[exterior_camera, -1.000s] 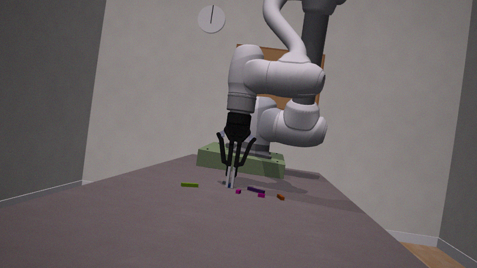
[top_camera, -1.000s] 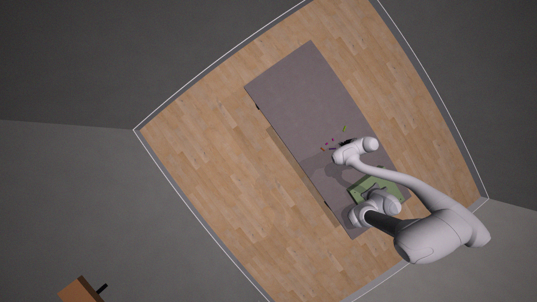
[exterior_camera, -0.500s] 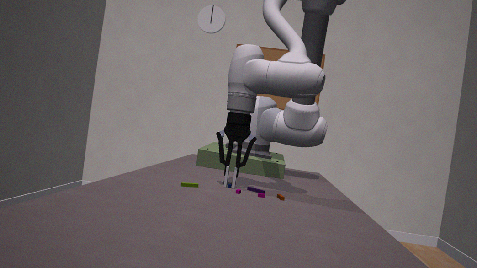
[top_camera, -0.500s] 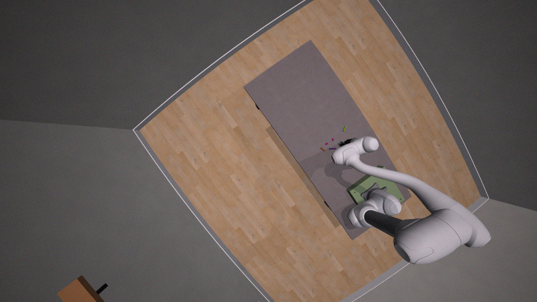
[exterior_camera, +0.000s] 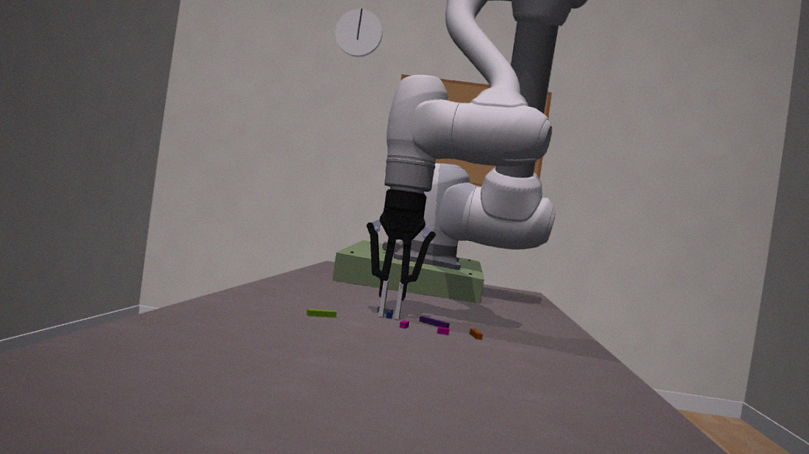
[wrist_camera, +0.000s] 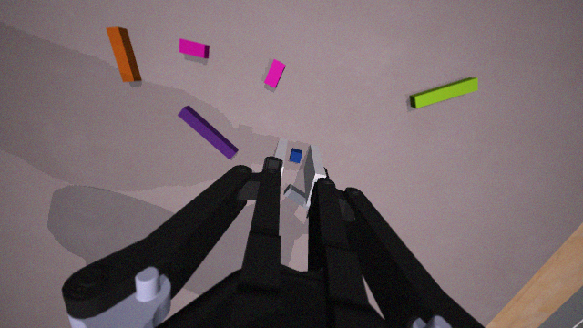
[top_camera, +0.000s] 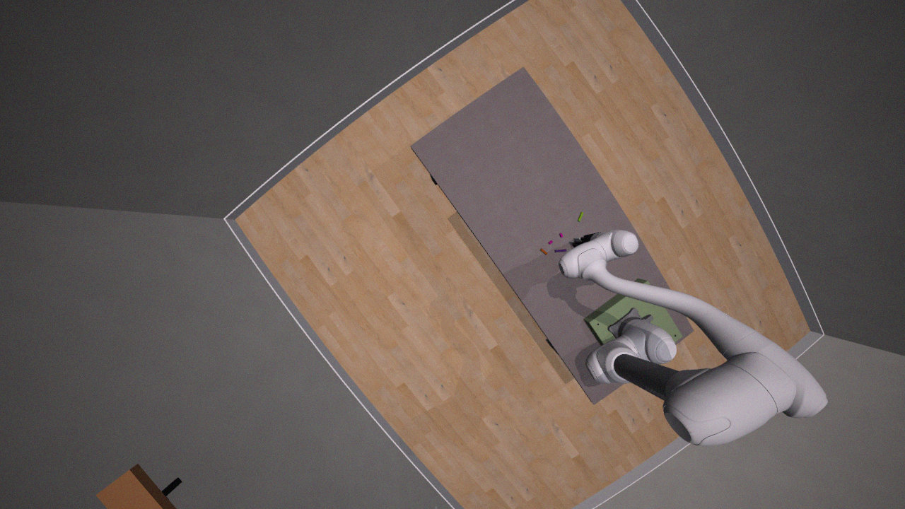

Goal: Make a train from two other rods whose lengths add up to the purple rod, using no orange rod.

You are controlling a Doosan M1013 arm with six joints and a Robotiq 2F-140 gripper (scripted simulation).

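Now: the blue rod 30 mm below my hand. The rest, counted from my hand: purple rod (10 mm ahead, 80 mm to the left, 30 mm below); then lime rod (80 mm ahead, 110 mm to the right, 30 mm below); then grey rod (40 mm behind, 10 mm to the right, 30 mm below).
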